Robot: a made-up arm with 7 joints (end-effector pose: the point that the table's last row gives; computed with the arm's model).
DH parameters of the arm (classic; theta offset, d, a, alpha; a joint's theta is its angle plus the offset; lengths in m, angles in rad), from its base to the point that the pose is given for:
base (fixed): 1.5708 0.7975 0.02 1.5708
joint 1: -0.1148 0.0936 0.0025 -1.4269
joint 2: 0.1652 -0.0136 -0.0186 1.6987
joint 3: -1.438 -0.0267 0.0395 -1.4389
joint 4: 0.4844 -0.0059 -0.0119 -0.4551
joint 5: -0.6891 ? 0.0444 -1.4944
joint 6: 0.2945 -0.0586 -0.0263 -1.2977
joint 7: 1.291 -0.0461 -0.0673 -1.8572
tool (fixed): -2.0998 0.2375 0 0
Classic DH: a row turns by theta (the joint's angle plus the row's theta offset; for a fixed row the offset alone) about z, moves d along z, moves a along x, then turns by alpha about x.
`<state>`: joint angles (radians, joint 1 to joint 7).
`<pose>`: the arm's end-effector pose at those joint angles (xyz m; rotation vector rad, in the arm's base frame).
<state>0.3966 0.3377 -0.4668 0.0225 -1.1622 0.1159 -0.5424</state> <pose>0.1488 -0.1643 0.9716 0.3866 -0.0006 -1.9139</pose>
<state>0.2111 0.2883 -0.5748 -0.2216 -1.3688 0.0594 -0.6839</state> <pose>0.0755 -0.1778 1.0204 0.5921 -0.2281 -1.7442</pose>
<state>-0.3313 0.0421 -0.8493 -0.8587 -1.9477 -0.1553 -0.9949</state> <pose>-0.0596 -0.1752 1.0998 0.7037 -0.7485 -0.7415</pose>
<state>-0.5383 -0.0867 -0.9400 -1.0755 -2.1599 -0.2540 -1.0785</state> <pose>-0.0647 -0.1506 1.1382 0.5779 -0.8259 -0.2885</pose>
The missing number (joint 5, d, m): -0.2477
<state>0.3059 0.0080 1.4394 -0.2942 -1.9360 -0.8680 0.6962</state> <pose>-0.0522 0.2726 0.6197 -1.4911 -0.1478 0.7140</pose>
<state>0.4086 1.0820 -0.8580 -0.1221 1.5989 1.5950 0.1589</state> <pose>0.2015 -0.2162 0.6460 -0.2640 -2.3673 0.6979</pose>
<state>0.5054 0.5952 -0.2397 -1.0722 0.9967 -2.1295 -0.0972</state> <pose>0.5882 -0.1959 0.7632 -0.1417 1.5227 -0.4120</pose>
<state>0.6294 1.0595 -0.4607 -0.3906 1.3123 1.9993 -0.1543</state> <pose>0.2624 0.0050 0.4382 0.4179 -2.6697 -0.3642</pose>
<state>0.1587 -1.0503 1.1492 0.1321 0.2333 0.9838 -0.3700</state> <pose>0.2628 -0.0335 0.7637 -0.7459 0.8686 -2.7005</pose>
